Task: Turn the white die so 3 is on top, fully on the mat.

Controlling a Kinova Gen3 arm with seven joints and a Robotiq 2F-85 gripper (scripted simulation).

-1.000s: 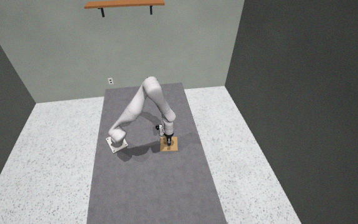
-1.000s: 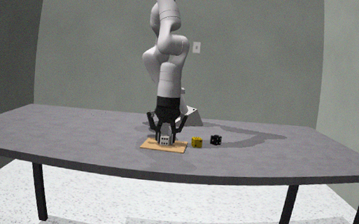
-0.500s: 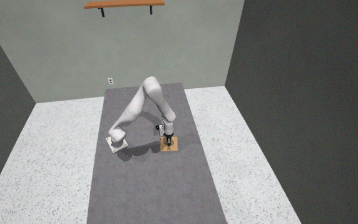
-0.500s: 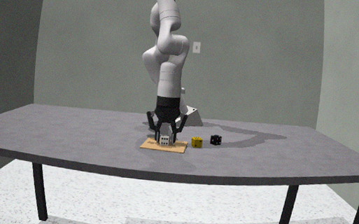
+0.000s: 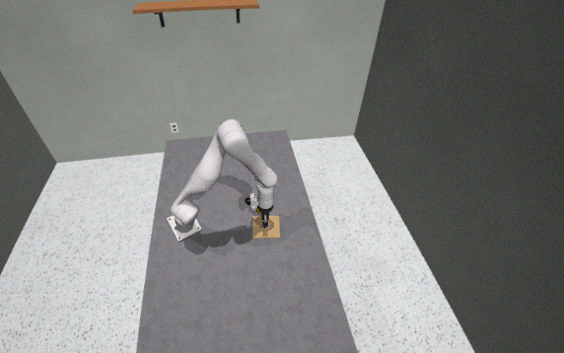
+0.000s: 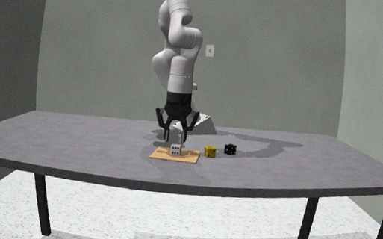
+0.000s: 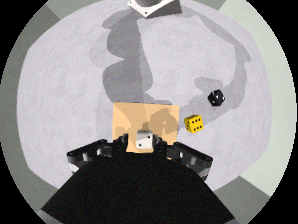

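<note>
The white die lies 10 mm ahead of my hand, 10 mm to the left of it and 40 mm below it. Also, from my hand: tan mat (10 mm ahead, 10 mm to the left, 60 mm below); then yellow die (10 mm behind, 110 mm to the left, 40 mm below); then black die (70 mm behind, 190 mm to the left, 40 mm below).
</note>
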